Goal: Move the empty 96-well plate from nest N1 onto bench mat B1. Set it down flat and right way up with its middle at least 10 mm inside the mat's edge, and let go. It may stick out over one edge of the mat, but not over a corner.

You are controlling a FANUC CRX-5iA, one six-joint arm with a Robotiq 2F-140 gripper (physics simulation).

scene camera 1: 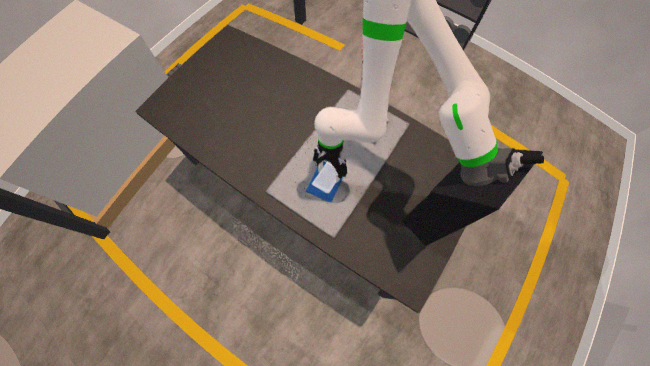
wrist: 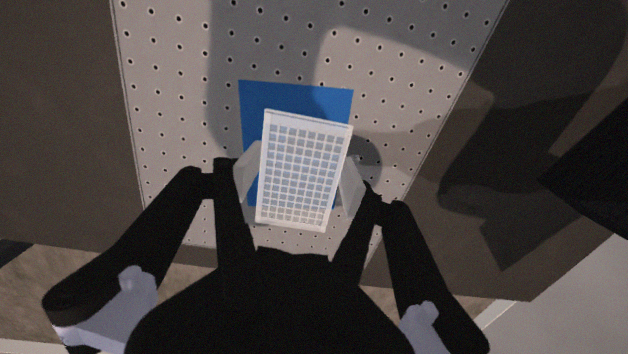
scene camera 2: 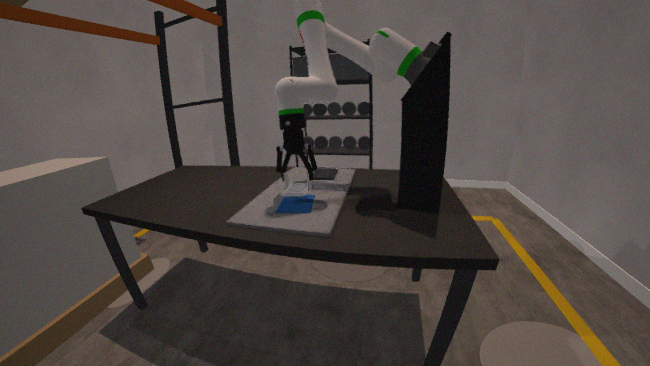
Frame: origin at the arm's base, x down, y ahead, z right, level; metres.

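Seen in the pictures: gripper, fingertip midpoint: [scene camera 1: 329, 175] [wrist: 301, 162] [scene camera 2: 298, 189]; arm's base at its link origin: [scene camera 1: 484, 171] [scene camera 2: 426, 74].
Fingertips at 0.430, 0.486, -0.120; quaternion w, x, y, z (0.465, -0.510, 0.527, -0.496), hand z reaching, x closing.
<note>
Offsets run from my fingertips to a thing's middle, as dx, dy, dz. "spot": to the spot under its first point. Level surfaces: height alone.
The clear-white 96-well plate @[-0.006, +0.000, -0.016] [scene camera 1: 326, 178] [scene camera 2: 297, 189] [wrist: 304, 172] is between the finger pads of my gripper [scene camera 1: 329, 168] [scene camera 2: 297, 181] [wrist: 301, 162], which is shut on its long sides. The plate looks about level, with its well grid facing up. It hangs above the blue bench mat @[dx +0.050] [scene camera 1: 322, 195] [scene camera 2: 296, 205] [wrist: 290, 95]. In the wrist view it covers much of the mat, is turned slightly against it and reaches past the mat's lower edge. The exact gap below the plate is hard to tell. Nest N1 cannot be made out for certain.
The mat lies on a pale perforated board @[dx +0.052] [scene camera 1: 332, 224] [scene camera 2: 320, 226] [wrist: 165, 110] on the dark table @[dx +0.065] [scene camera 1: 225, 90] [scene camera 2: 170, 200]. A dark flat piece @[spot: +0.040, -0.043, +0.342] [scene camera 2: 326, 173] lies at the board's back. A tall black panel [scene camera 1: 450, 212] [scene camera 2: 424, 150] stands to the right of the board.
</note>
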